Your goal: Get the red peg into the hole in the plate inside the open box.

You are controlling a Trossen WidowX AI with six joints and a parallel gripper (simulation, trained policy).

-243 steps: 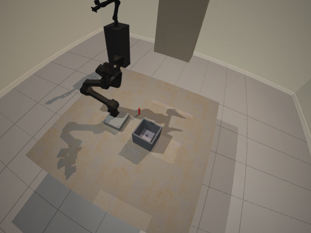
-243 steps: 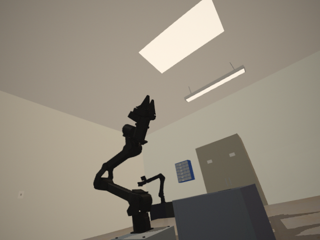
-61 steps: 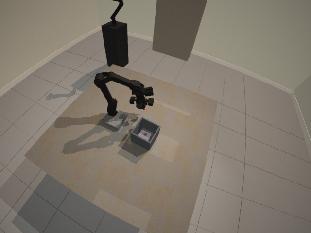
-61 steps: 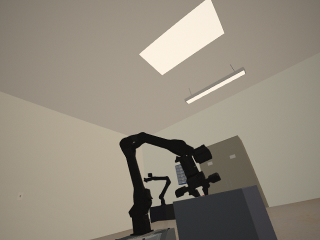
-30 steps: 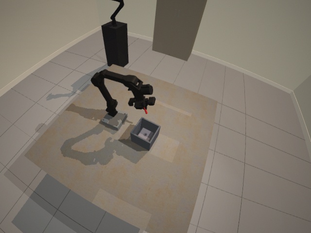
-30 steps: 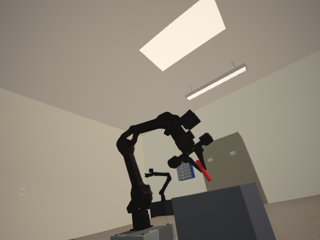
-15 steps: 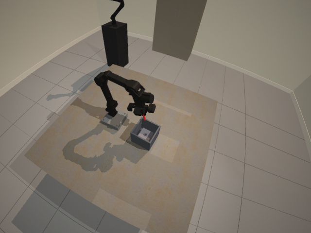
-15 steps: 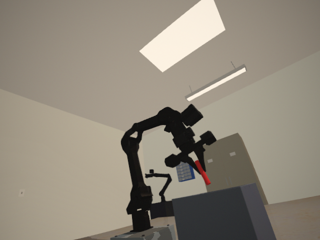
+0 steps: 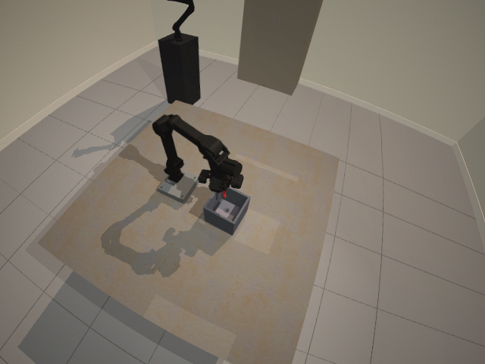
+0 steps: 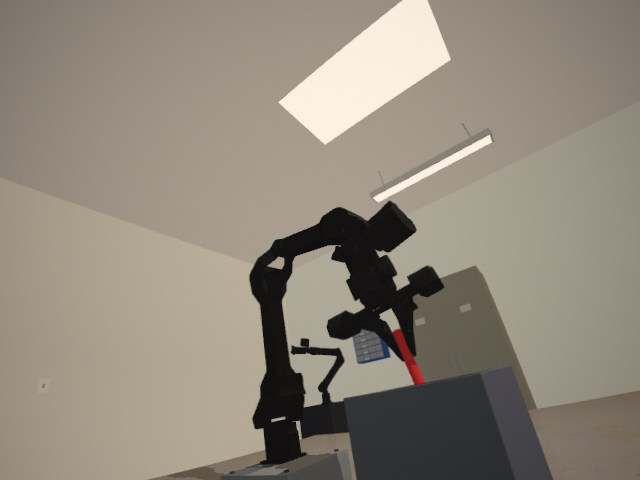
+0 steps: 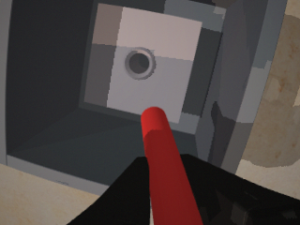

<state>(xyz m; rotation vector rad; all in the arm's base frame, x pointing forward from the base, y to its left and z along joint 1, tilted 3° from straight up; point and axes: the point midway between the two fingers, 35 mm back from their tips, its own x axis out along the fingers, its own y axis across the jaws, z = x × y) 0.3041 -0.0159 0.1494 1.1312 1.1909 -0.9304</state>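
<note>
Right now the red peg is right at my gripper tip. From my gripper tip the other things lie so: pale plate (30 mm ahead, 30 mm to the right, 130 mm below).
</note>
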